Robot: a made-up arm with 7 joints.
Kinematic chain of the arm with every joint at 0, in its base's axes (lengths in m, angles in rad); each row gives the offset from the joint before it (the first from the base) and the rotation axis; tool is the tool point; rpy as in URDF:
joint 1: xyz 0 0 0.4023 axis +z
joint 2: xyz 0 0 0 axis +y
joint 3: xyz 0 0 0.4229 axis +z
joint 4: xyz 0.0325 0 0 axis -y
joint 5: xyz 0.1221 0 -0.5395 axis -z
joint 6: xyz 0 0 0 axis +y
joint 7: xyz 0.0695 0 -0.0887 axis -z
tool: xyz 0 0 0 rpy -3.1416 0 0
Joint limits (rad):
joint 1: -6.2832..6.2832
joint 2: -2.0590..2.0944
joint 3: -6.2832..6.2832
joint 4: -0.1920..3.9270
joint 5: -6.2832..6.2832
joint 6: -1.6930..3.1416
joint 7: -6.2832..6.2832
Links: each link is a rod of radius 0.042 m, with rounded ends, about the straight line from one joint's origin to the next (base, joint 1, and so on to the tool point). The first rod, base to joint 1, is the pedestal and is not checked.
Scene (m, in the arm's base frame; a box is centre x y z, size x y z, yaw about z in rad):
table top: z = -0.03
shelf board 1: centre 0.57 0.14 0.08 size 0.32 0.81 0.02 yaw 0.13
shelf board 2: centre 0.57 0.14 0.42 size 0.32 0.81 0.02 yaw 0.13
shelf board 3: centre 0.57 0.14 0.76 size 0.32 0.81 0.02 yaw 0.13
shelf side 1: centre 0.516 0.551 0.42 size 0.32 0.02 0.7 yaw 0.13
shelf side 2: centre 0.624 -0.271 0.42 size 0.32 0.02 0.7 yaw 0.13
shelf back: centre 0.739 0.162 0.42 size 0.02 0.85 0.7 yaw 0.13
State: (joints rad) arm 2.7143 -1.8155 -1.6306 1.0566 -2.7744 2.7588 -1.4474
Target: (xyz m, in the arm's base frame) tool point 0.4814 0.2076 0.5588
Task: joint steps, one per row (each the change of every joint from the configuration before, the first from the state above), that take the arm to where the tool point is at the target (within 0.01 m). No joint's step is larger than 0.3 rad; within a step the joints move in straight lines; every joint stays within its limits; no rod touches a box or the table.
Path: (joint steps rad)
1: -0.0235 0.0004 -0.0630 -0.2042 0.0282 0.0504 0.0000
2: -0.0234 0.0004 -0.0630 -0.2042 0.0282 0.0504 0.0000
3: -0.0235 0.0004 -0.0630 -0.2042 0.0282 0.0503 0.0000
4: -0.0966 0.0378 0.2597 -0.0413 -0.0493 0.0371 0.0000
5: -0.0966 0.0378 0.2598 -0.0412 -0.0494 0.0372 0.0000
6: -0.0966 0.0378 0.2597 -0.0413 -0.0493 0.0371 0.0000
7: 0.0429 0.0100 -0.0543 0.2099 0.0012 -0.0621 0.0000
8: 0.0430 0.0101 -0.0543 0.2099 0.0012 -0.0620 0.0000

